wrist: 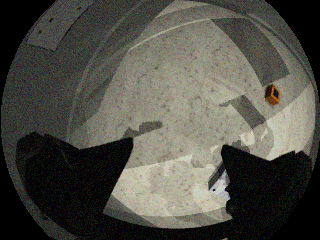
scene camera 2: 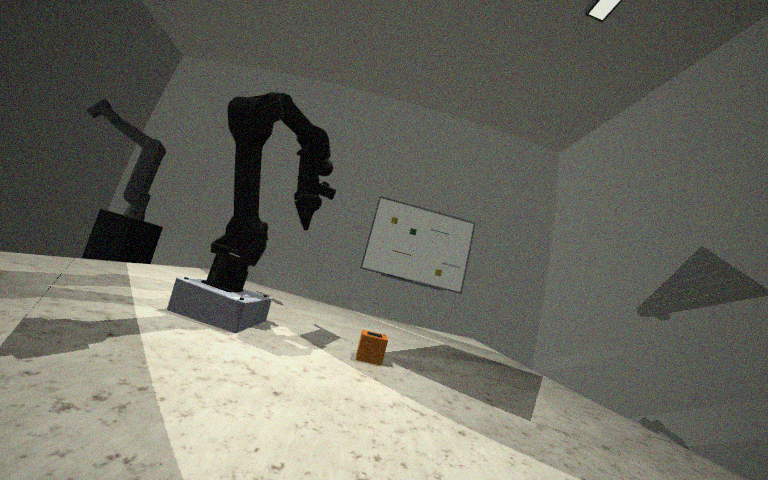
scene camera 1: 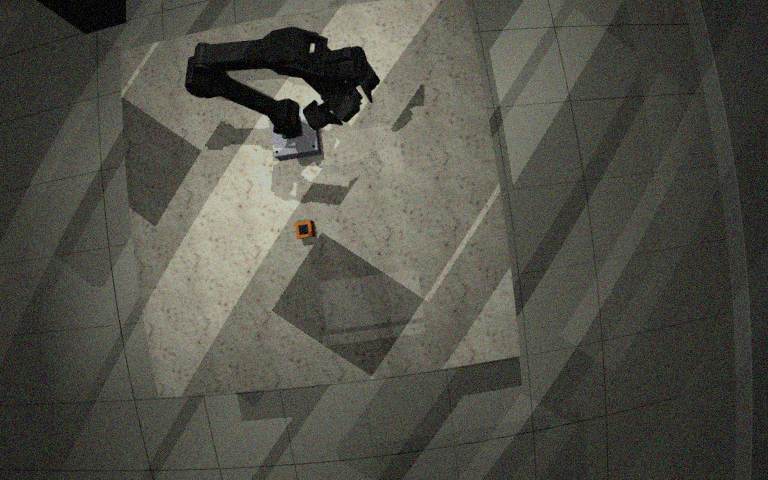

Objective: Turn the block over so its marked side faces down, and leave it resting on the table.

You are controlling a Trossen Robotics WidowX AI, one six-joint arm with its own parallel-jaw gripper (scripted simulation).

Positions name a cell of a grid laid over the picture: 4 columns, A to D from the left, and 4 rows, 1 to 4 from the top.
Labels:
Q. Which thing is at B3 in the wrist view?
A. My gripper.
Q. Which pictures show my gripper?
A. The wrist view, scene camera 2 and scene camera 1: all of them.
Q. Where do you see an orange block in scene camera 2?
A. At B3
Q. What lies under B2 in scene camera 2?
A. My gripper.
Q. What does my gripper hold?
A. Nothing.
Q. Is my gripper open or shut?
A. Open.

